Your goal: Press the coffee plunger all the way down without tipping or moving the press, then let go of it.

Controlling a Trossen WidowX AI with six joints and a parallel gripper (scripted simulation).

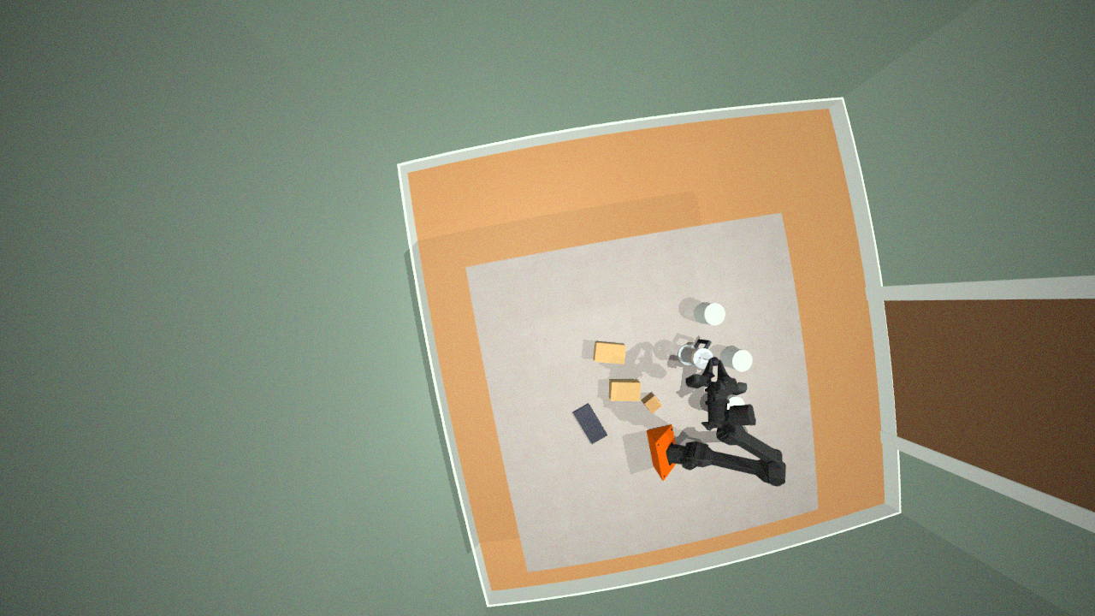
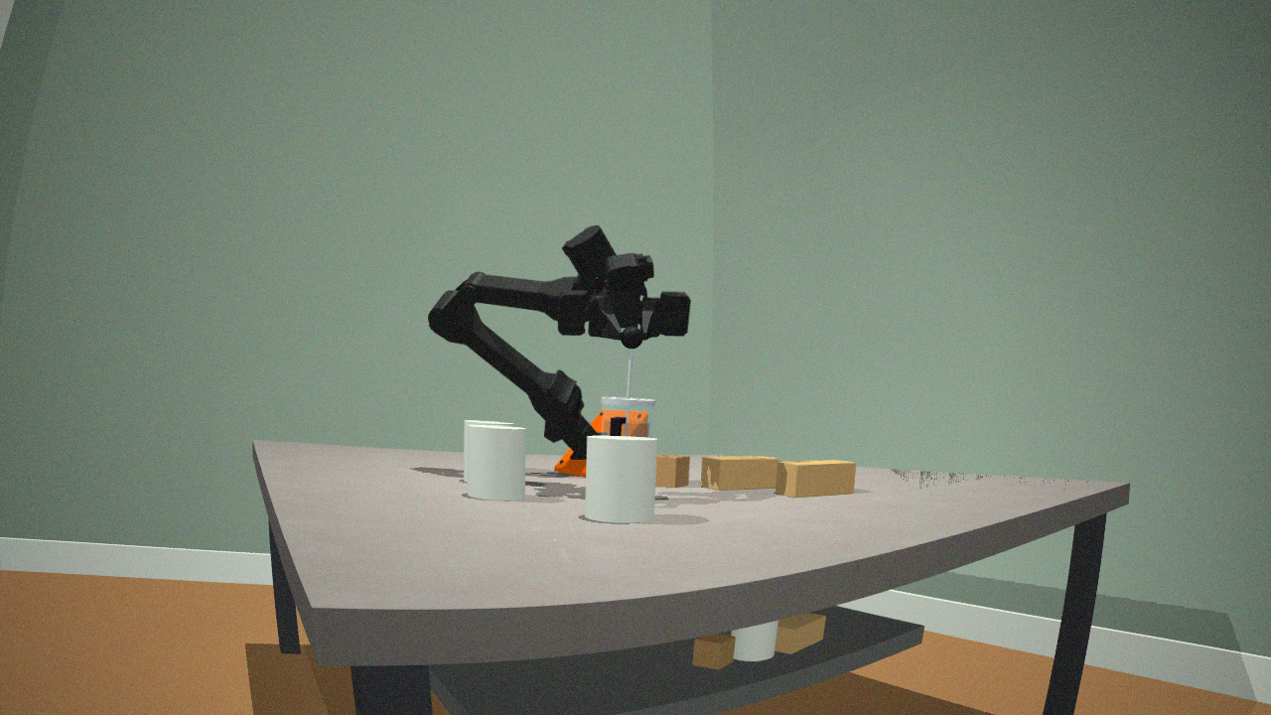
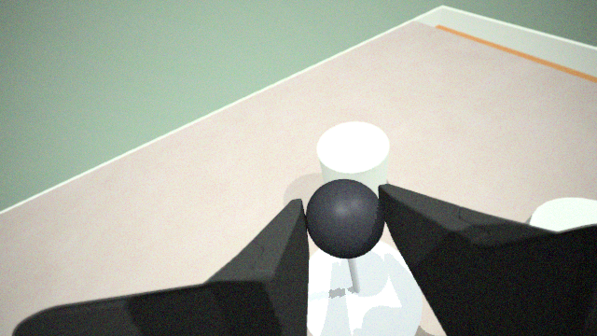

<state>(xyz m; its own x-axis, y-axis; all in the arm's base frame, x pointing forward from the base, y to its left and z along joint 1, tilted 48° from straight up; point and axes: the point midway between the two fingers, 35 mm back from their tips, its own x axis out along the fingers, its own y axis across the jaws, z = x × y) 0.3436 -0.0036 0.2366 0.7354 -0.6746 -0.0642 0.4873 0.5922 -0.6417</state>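
Now: the coffee press 11 cm below my gripper tip and 1 cm to the right of it. The rest, counted from my gripper tip: dark flat slab 45 cm to the left, 22 cm below, 16 cm behind.
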